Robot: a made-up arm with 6 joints. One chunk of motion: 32 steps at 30 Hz.
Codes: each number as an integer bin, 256 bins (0 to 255) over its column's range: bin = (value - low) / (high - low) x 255, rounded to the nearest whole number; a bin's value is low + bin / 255 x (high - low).
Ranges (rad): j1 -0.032..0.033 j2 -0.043..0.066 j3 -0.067..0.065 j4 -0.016..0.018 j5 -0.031..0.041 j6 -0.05..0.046
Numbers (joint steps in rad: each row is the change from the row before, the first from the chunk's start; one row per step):
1: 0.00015 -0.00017 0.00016 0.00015 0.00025 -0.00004
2: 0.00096 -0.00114 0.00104 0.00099 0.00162 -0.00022
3: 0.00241 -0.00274 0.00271 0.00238 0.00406 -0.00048
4: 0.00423 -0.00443 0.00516 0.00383 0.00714 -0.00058
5: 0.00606 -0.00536 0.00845 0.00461 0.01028 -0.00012
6: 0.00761 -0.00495 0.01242 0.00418 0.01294 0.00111
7: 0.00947 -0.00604 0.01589 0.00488 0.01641 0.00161
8: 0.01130 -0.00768 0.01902 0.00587 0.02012 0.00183
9: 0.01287 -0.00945 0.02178 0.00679 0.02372 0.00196
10: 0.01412 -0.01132 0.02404 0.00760 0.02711 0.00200
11: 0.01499 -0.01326 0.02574 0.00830 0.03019 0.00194
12: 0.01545 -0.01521 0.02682 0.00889 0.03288 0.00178
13: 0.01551 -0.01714 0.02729 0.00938 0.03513 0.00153
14: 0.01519 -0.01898 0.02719 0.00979 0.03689 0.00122
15: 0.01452 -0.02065 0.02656 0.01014 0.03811 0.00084
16: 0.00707 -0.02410 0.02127 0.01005 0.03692 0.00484
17: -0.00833 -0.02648 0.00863 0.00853 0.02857 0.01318
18: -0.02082 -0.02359 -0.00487 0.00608 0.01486 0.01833
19: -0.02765 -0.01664 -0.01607 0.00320 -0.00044 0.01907
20: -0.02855 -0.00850 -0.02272 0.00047 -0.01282 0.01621
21: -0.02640 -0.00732 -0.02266 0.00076 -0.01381 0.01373
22: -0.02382 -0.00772 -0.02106 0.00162 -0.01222 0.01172
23: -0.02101 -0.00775 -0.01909 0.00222 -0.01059 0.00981
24: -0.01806 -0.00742 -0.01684 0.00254 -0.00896 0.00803
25: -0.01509 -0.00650 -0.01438 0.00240 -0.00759 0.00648
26: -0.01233 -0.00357 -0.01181 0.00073 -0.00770 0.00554
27: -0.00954 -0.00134 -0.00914 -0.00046 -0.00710 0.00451
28: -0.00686 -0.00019 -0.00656 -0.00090 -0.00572 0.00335
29: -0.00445 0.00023 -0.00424 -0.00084 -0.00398 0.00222
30: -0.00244 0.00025 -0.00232 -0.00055 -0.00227 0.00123
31: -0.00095 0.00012 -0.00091 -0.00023 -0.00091 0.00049
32: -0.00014 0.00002 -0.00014 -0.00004 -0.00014 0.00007
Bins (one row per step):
1: 126 100 130 121 111 133
2: 129 98 131 127 116 132
3: 135 94 135 138 124 132
4: 142 90 139 149 135 131
5: 149 88 146 155 146 132
6: 155 89 153 151 156 136
7: 163 86 160 157 168 137
8: 170 83 166 164 181 138
9: 176 78 172 171 194 138
10: 181 74 176 177 206 138
11: 184 70 179 182 217 138
12: 186 65 181 187 226 138
13: 186 60 182 190 234 137
14: 185 56 182 193 240 136
15: 183 52 181 196 245 135
16: 153 44 171 195 241 146
17: 93 39 146 184 211 168
18: 44 45 120 166 162 182
19: 17 62 98 144 108 183
20: 14 81 86 124 64 176
21: 22 83 86 126 61 169
22: 32 83 89 132 67 164
23: 43 82 93 137 72 159
24: 55 83 97 139 78 154
25: 66 85 102 138 83 150
26: 77 92 107 125 83 148
27: 88 97 112 117 85 145
28: 99 100 117 113 90 142
29: 108 101 121 114 96 139
30: 116 101 125 116 102 136
31: 122 101 128 118 107 134
32: 125 101 129 120 109 133

